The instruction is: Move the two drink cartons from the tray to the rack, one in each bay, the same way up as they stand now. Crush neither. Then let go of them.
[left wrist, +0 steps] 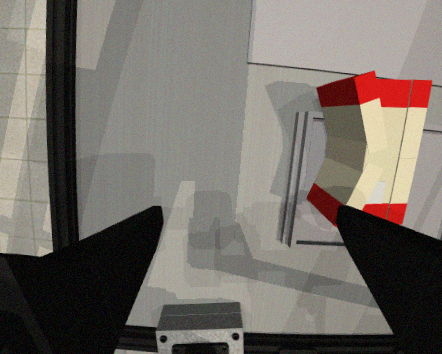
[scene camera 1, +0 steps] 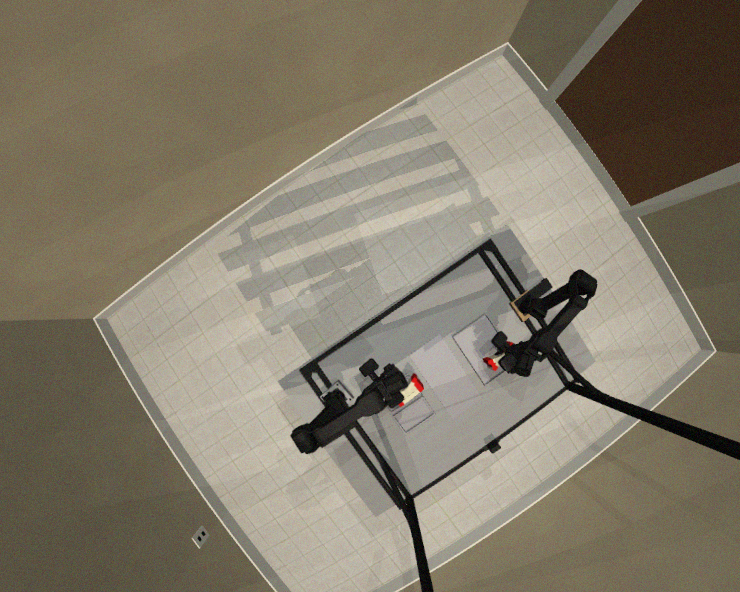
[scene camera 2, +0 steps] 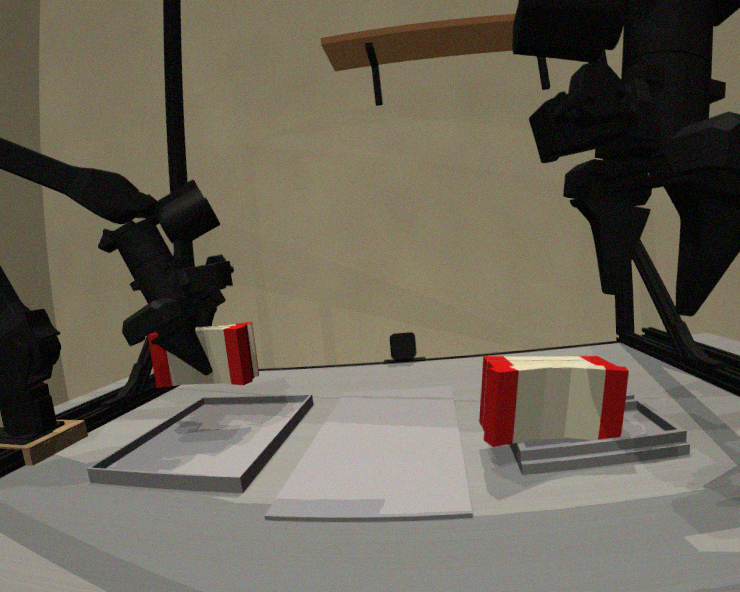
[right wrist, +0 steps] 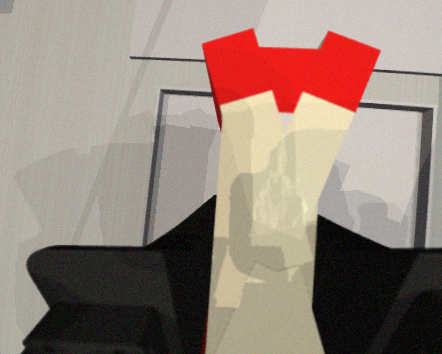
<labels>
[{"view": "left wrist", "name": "left gripper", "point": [249,214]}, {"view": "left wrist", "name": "pale mat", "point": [394,46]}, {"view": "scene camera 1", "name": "pale mat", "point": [435,361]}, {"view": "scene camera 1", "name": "flat tray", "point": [474,341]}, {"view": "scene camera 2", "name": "left gripper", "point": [641,303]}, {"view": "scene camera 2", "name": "right gripper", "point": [214,370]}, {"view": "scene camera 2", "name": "pale mat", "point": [391,455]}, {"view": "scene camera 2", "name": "flat tray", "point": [217,444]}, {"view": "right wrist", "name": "right gripper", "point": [247,201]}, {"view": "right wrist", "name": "pale mat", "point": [402,39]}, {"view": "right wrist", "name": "flat tray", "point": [377,187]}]
</labels>
